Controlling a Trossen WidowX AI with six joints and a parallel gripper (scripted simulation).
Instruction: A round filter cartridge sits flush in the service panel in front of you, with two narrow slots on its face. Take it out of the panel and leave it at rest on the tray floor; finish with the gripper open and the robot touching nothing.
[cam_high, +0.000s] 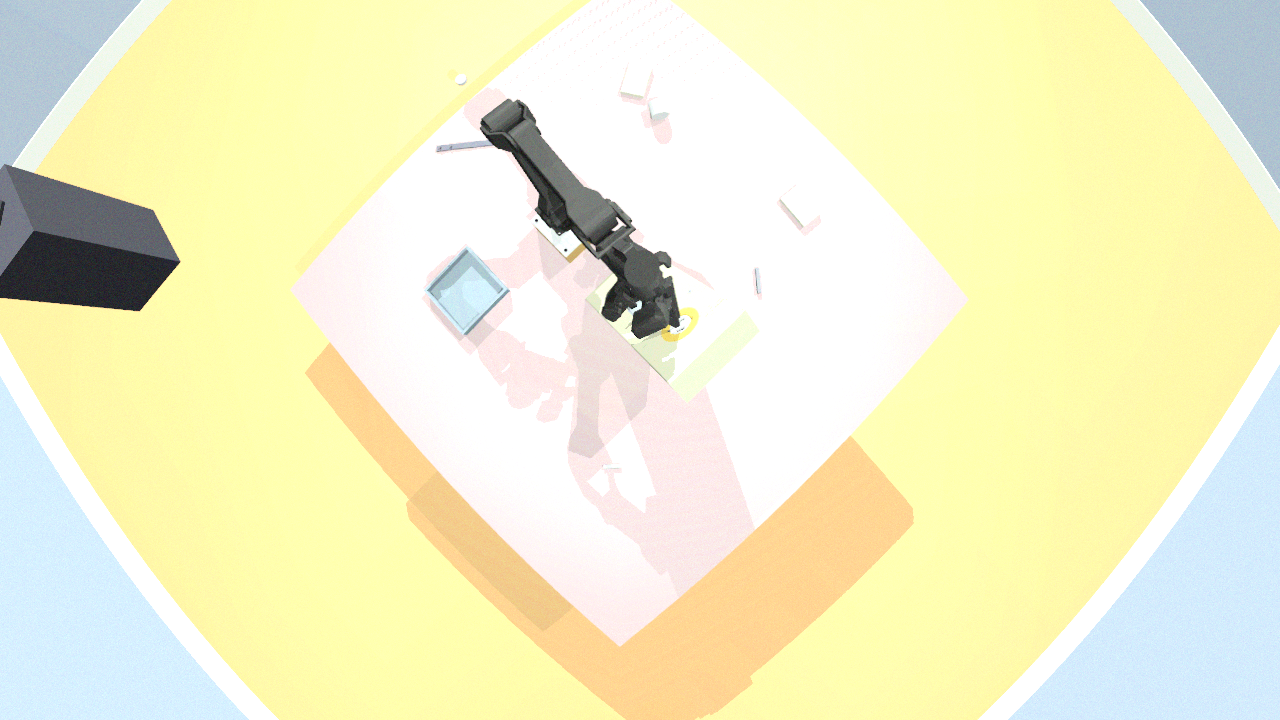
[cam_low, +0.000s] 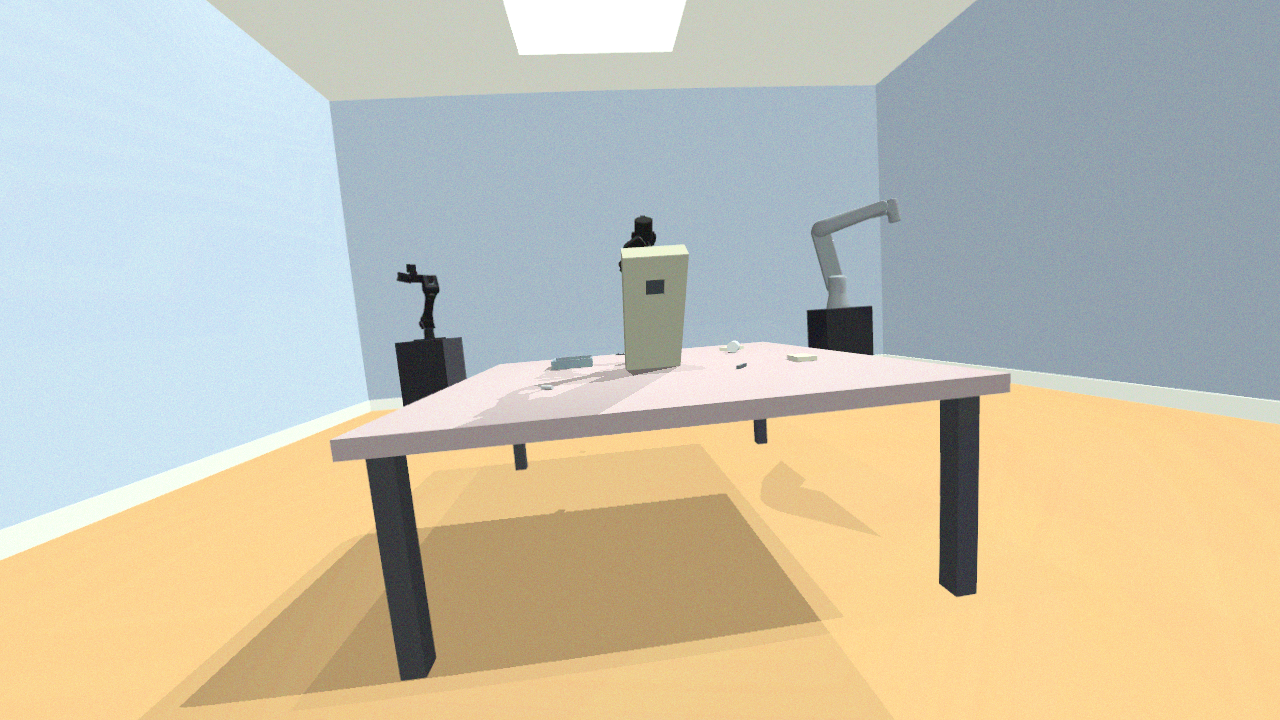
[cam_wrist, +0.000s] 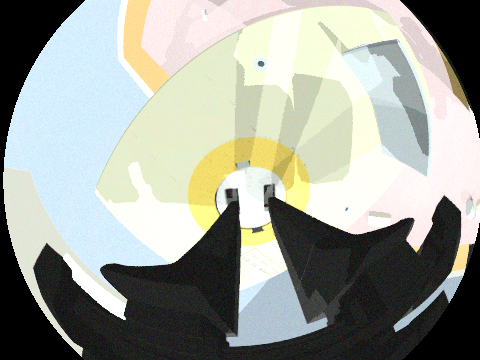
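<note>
Now: the round white filter cartridge 2 cm ahead of my gripper tip and 1 cm below it. Round my gripper tip: light blue tray (39 cm behind, 31 cm to the right, 27 cm below).
</note>
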